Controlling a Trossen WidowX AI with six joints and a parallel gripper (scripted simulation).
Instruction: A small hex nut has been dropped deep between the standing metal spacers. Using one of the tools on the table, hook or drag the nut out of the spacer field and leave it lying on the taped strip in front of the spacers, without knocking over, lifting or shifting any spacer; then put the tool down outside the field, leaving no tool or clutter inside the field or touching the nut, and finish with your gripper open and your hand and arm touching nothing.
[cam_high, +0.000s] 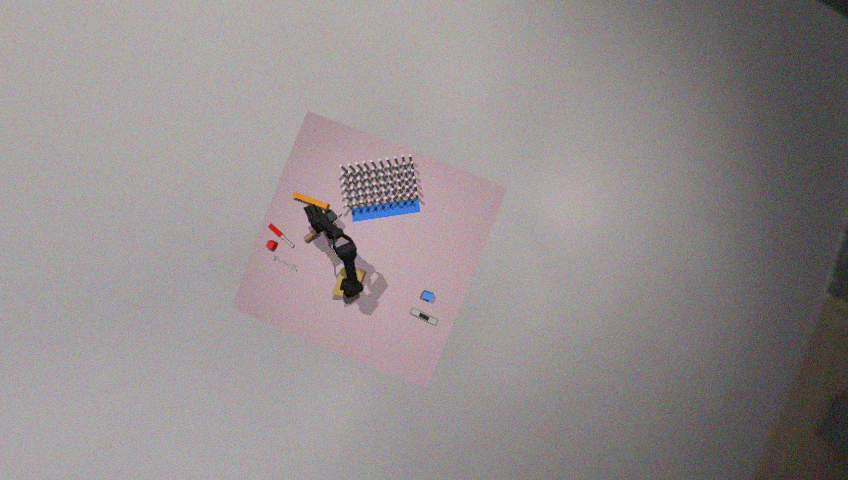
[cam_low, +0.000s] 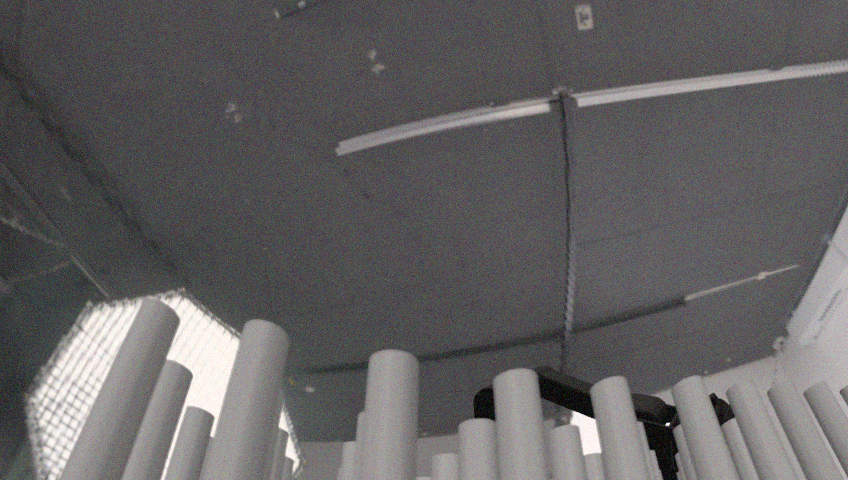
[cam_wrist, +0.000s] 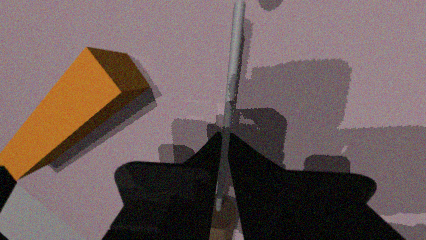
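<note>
The thin grey rod is 20 mm behind my gripper tip, 10 mm to the left of it and 10 mm above it. The rest, counted from my gripper tip: red-handled tool: 250 mm to the left, 170 mm behind; then blue taped strip: 300 mm to the right, 170 mm ahead; then orange bar: 140 mm to the left, 90 mm ahead, 10 mm above.
</note>
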